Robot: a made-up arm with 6 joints.
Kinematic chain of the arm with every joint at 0, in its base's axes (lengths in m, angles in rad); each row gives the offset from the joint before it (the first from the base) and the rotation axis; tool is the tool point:
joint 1: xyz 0 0 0.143 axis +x
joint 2: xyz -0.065 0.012 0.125 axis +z
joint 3: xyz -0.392 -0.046 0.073 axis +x
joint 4: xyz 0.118 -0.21 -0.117 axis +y
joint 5: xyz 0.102 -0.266 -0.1 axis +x
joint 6: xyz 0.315 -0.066 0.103 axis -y
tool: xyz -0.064 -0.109 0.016
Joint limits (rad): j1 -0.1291..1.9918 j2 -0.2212..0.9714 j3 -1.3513..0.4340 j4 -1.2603..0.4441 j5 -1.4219..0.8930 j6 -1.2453..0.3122
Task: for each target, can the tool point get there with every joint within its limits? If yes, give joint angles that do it. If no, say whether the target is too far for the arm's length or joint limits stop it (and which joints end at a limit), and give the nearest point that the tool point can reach.
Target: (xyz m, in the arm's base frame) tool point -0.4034 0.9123 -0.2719
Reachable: no: joint limits stop it (at a limit: joint 1, joint 2, joint 4, joint 5) | nearest point -0.1905 0.6017 -0.2051 | short by 0.382 m
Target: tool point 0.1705 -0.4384 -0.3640
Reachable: yes | joints 1.8091 0.4759 -0.4710 -0.3548 -0.6464 -0.3717
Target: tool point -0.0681 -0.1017 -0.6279
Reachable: yes | joints 1.6741 -0.1202 -0.2186 -0.0394 0.5285 -0.3002
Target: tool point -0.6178 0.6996 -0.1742
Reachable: no: joint limits stop it (at a limit: joint 1, joint 2, joint 4, joint 5, joint 6) | nearest point -0.2229 0.5717 -0.1983 | short by 0.416 m
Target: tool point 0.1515 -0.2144 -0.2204
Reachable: yes | joints 1.1678 0.3020 0.2987 0.0050 -1.1020 0.0614
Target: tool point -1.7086 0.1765 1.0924
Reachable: no: too far | nearest point -0.3902 0.1159 0.8796 | short by 1.337 m
